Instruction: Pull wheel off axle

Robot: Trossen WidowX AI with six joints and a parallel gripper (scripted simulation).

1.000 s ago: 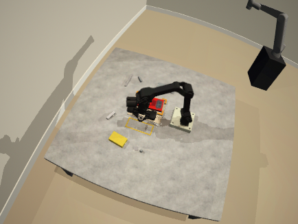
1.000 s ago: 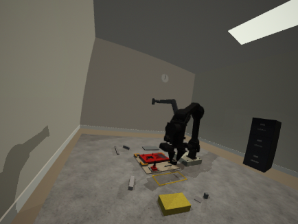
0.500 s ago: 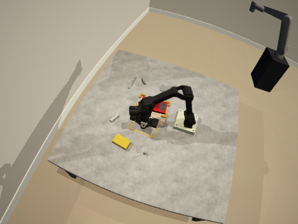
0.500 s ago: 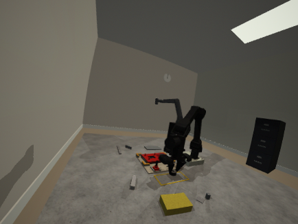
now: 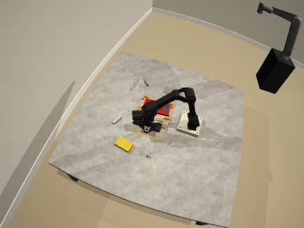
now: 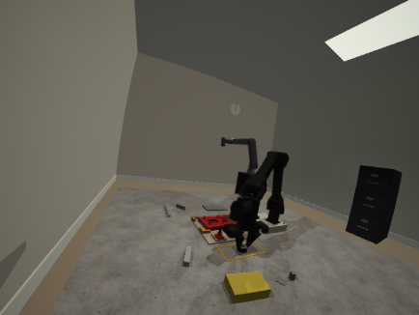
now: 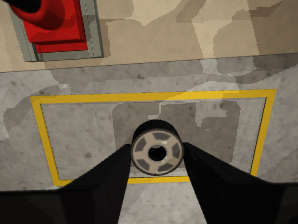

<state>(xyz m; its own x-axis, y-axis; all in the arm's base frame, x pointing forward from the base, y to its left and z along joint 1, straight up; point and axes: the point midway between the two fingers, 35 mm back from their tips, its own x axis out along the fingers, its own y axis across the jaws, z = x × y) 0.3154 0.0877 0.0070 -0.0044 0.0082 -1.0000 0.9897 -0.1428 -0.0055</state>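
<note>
My gripper tip is right at the wheel. From my gripper tip the other things lie so: yellow block: 150 mm to the left, 130 mm ahead, 10 mm above.
</note>
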